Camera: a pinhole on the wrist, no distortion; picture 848 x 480 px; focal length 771.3 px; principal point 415.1 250.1 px. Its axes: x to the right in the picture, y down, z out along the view. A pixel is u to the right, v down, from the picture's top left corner.
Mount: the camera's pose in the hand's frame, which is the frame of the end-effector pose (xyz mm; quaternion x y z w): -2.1 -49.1 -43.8 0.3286 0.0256 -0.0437 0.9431
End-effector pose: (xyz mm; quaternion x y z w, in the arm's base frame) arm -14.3 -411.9 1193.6 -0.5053 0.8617 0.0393 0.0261
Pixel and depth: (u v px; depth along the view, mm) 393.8 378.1 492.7
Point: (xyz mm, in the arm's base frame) 240.6 -518.2 789.7
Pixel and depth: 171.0 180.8 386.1
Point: 314.5 -434.8 945.7
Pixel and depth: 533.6 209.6 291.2
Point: 177.8 -555.5 1009.0
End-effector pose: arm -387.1 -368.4 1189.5 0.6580 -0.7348 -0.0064 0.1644
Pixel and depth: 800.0 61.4 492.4
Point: -19.2 -714.8 905.5
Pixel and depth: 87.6 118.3 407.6
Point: -101.1 -297.6 838.8
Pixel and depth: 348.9 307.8 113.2
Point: -290.8 -385.5 1114.1
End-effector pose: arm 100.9 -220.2 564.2 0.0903 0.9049 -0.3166 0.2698
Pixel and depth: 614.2 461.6 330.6
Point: 69.1 -533.8 437.1
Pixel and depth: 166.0 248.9 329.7
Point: 199.1 -551.5 604.2
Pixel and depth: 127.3 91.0 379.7
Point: 201.5 -617.4 677.9
